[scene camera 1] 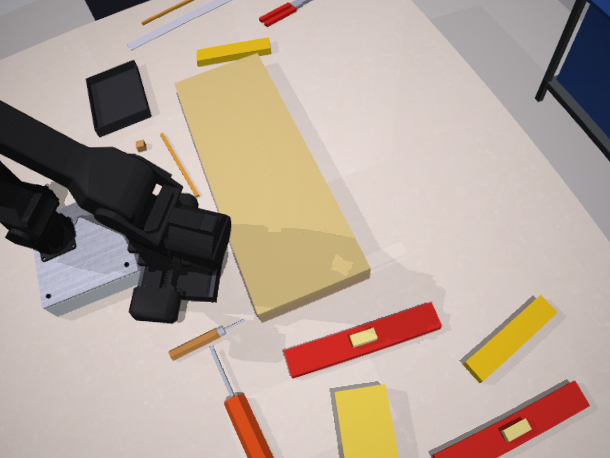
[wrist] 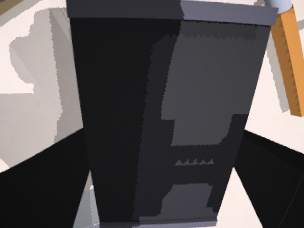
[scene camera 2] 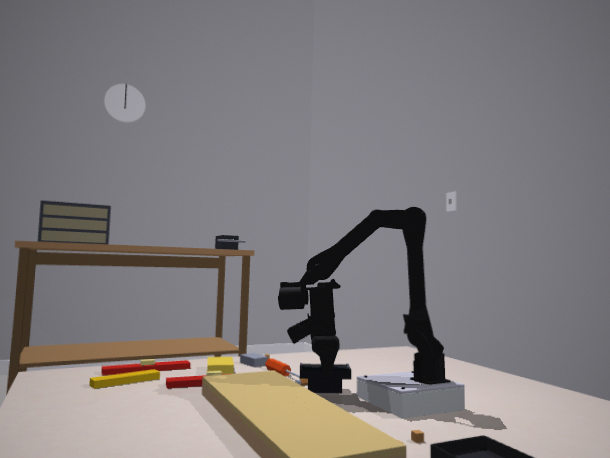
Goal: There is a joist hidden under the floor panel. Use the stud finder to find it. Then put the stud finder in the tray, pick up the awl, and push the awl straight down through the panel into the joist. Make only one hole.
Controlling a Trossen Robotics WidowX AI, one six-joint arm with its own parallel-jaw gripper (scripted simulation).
Labels:
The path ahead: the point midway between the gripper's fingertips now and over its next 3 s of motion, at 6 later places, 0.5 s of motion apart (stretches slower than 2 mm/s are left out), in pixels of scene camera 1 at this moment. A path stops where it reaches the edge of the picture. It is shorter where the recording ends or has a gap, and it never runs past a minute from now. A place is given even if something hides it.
The gripper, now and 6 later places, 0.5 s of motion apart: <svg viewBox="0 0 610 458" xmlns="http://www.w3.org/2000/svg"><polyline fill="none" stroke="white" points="179,277 174,275 169,296 169,296 169,295 168,296 168,296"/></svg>

